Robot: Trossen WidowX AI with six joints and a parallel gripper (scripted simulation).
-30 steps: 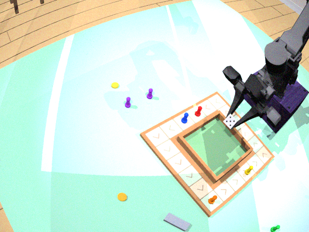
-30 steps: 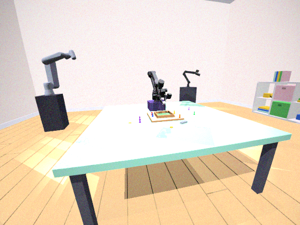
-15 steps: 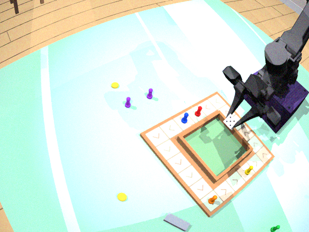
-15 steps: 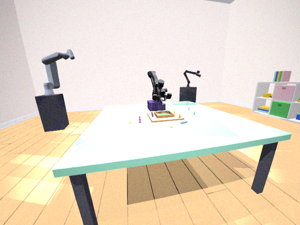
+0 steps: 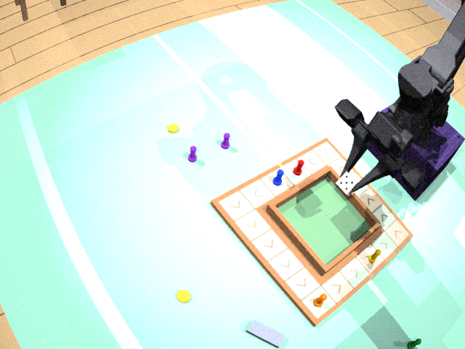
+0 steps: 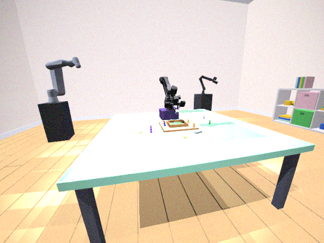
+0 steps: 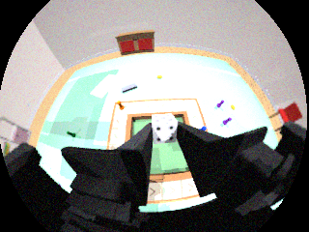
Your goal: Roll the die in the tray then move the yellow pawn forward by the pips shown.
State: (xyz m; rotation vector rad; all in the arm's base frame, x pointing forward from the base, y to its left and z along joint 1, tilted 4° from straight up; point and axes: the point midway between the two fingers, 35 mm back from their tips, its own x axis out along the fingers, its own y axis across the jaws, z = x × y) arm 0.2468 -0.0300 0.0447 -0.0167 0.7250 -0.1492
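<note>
Right now the die is 20 mm below my gripper tip. Also, from my gripper tip: red pawn 50 mm behind, 100 mm to the right, 100 mm below; blue pawn 120 mm to the right, 100 mm below; yellow pawn 10 mm behind, 120 mm to the left, 100 mm below.
</note>
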